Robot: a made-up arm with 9 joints.
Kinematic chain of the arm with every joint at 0, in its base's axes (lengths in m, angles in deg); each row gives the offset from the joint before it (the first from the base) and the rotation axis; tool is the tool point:
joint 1: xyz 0 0 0.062 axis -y
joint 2: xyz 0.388 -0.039 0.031 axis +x
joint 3: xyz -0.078 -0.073 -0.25 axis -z
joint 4: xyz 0.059 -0.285 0 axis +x
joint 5: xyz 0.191 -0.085 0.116 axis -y
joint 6: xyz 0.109 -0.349 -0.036 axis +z
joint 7: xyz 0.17 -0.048 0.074 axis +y
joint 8: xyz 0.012 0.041 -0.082 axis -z
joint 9: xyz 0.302 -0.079 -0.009 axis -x
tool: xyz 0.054 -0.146 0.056
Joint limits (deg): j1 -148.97..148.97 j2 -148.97..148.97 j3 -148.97..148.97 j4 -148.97..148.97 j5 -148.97..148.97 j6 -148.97..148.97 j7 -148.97..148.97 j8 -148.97..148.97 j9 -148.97..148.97
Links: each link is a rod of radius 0.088 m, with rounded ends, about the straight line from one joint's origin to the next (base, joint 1, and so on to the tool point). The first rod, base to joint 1, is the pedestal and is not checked.
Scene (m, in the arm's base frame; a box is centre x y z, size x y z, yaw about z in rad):
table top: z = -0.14
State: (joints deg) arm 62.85 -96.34 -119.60 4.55 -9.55 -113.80 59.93 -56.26 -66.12
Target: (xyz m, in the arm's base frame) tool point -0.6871 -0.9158 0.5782
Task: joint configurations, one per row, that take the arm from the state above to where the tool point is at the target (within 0.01 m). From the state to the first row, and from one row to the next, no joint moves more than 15 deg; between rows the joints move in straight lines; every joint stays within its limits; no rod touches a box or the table.
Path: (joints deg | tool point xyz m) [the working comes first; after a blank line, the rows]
Joints at the target: 108.22 -142.93 -117.18 39.10 -19.61 -114.17 63.78 -47.04 -65.50
Straight joint move there: clear.

1: 74.19 -107.99 -118.99 13.19 -12.07 -113.89 60.89 -53.95 -65.96 | 0.6073 -0.9045 0.8160
2: 85.53 -119.64 -118.39 21.82 -14.58 -113.99 61.85 -51.65 -65.81 | 0.1540 -1.0061 0.8919
3: 96.88 -131.28 -117.78 30.46 -17.10 -114.08 62.82 -49.34 -65.65 | -0.3038 -1.0083 0.8074
4: 108.22 -142.93 -117.18 39.10 -19.61 -114.17 63.78 -47.04 -65.50 | -0.6871 -0.9158 0.5781

